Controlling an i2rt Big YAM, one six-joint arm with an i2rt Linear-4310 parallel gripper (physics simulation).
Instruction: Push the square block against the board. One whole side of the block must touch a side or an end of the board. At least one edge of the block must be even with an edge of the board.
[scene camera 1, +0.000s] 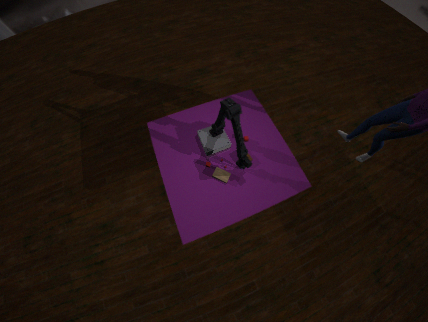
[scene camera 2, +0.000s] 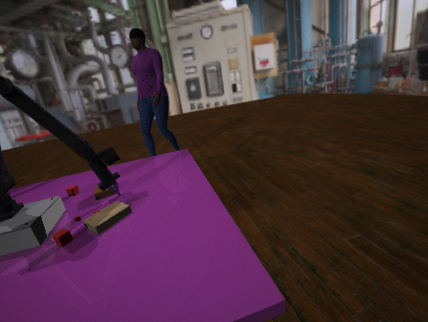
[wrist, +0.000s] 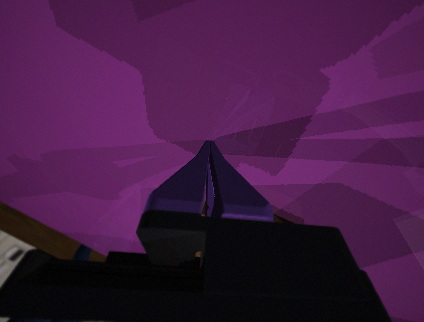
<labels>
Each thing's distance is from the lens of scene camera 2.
wooden board (scene camera 2: 100, 221): 0.90 m
</labels>
